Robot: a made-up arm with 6 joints. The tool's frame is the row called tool.
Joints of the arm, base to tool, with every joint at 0 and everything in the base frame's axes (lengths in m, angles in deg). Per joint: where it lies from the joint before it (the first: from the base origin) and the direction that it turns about. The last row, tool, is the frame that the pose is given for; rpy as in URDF.
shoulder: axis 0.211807 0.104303 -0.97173 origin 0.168 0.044 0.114
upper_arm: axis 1 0 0 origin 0.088 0.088 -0.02
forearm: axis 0 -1 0 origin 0.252 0.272 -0.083
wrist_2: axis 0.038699 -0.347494 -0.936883 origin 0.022 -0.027 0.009
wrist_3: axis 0 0 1 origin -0.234 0.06 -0.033
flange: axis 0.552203 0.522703 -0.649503 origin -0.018 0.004 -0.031
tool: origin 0.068 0.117 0.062 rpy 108.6 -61 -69.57
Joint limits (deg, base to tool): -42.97..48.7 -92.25..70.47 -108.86..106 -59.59..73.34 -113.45..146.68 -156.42..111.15
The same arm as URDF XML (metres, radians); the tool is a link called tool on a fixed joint. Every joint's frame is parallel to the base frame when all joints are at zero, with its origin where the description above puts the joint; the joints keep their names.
<robot name="arm">
  <link name="base"/>
  <link name="link1"/>
  <link name="link2"/>
  <link name="link3"/>
  <link name="link4"/>
  <link name="link5"/>
  <link name="link6"/>
  <link name="tool"/>
  <joint name="shoulder" type="revolute">
    <parent link="base"/>
    <child link="link1"/>
    <origin xyz="0.168 0.044 0.114"/>
    <axis xyz="0.211807 0.104303 -0.97173"/>
    <limit lower="-0.75" upper="0.85"/>
  </joint>
  <joint name="upper_arm" type="revolute">
    <parent link="link1"/>
    <child link="link2"/>
    <origin xyz="0.088 0.088 -0.02"/>
    <axis xyz="1 0 0"/>
    <limit lower="-1.6101" upper="1.2299"/>
  </joint>
  <joint name="forearm" type="revolute">
    <parent link="link2"/>
    <child link="link3"/>
    <origin xyz="0.252 0.272 -0.083"/>
    <axis xyz="0 -1 0"/>
    <limit lower="-1.9" upper="1.85"/>
  </joint>
  <joint name="wrist_2" type="revolute">
    <parent link="link3"/>
    <child link="link4"/>
    <origin xyz="0.022 -0.027 0.009"/>
    <axis xyz="0.038699 -0.347494 -0.936883"/>
    <limit lower="-1.04" upper="1.28"/>
  </joint>
  <joint name="wrist_3" type="revolute">
    <parent link="link4"/>
    <child link="link5"/>
    <origin xyz="-0.234 0.06 -0.033"/>
    <axis xyz="0 0 1"/>
    <limit lower="-1.9801" upper="2.56"/>
  </joint>
  <joint name="flange" type="revolute">
    <parent link="link5"/>
    <child link="link6"/>
    <origin xyz="-0.018 0.004 -0.031"/>
    <axis xyz="0.552203 0.522703 -0.649503"/>
    <limit lower="-2.73" upper="1.9399"/>
  </joint>
  <joint name="tool_joint" type="fixed">
    <parent link="link6"/>
    <child link="tool"/>
    <origin xyz="0.068 0.117 0.062" rpy="1.8954 -1.0647 -1.2142"/>
  </joint>
</robot>

